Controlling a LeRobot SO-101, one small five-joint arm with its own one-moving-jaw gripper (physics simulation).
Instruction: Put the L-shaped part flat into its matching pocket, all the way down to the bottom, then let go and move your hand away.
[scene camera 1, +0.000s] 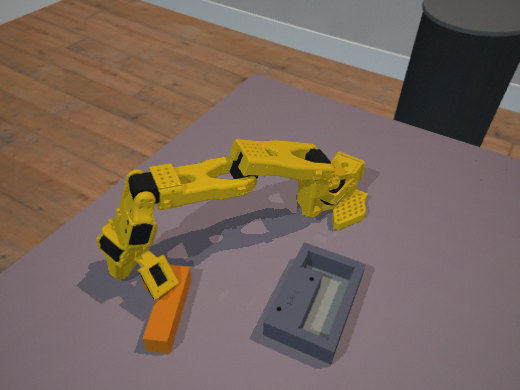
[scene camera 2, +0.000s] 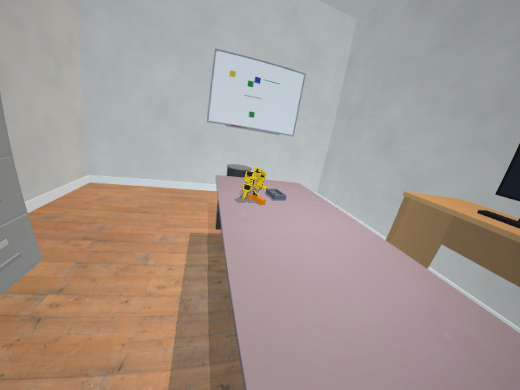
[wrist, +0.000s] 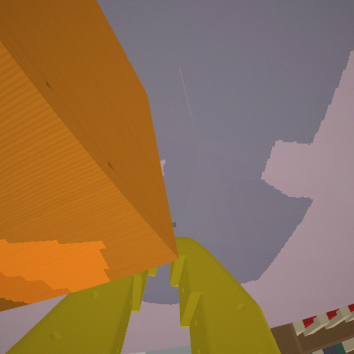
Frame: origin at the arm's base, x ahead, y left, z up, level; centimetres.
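Where they show: hand at its tool point: (scene camera 1: 122, 276) (scene camera 2: 243, 199) (wrist: 160, 245); arm's base at its link origin: (scene camera 1: 326, 212) (scene camera 2: 260, 188).
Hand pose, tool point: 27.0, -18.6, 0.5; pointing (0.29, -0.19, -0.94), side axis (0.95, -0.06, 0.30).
Each offset is from my tool point to the top centre of the thing, as dx, dy, dz. Level surfaces: height alone.
The orange L-shaped part @[+1.4, +7.8, +2.5] (scene camera 1: 167, 315) (scene camera 2: 256, 199) (wrist: 75, 150) lies on the table, outside the pocket. In scene camera 1 its long arm points toward the lower edge of the view, and its far end is partly hidden behind the wrist camera housing. My gripper (scene camera 1: 118, 276) (wrist: 167, 265) is shut and empty, low over the table beside the part's far end. In the wrist view the part fills the left side and covers some of the left jaw's tip. The grey-blue pocket block @[-10.4, +24.9, +3.1] (scene camera 1: 285, 295) (scene camera 2: 276, 194) stands to the right of the part, its L-shaped recess showing a pale floor.
The arm's base (scene camera 1: 350, 210) stands on the table @[dz -0.6] (scene camera 1: 430, 300) (scene camera 2: 320, 280) behind the pocket block. A dark round bin (scene camera 1: 450, 75) stands beyond the table's far edge. In scene camera 2 a wooden desk (scene camera 2: 425, 230) stands at the right.
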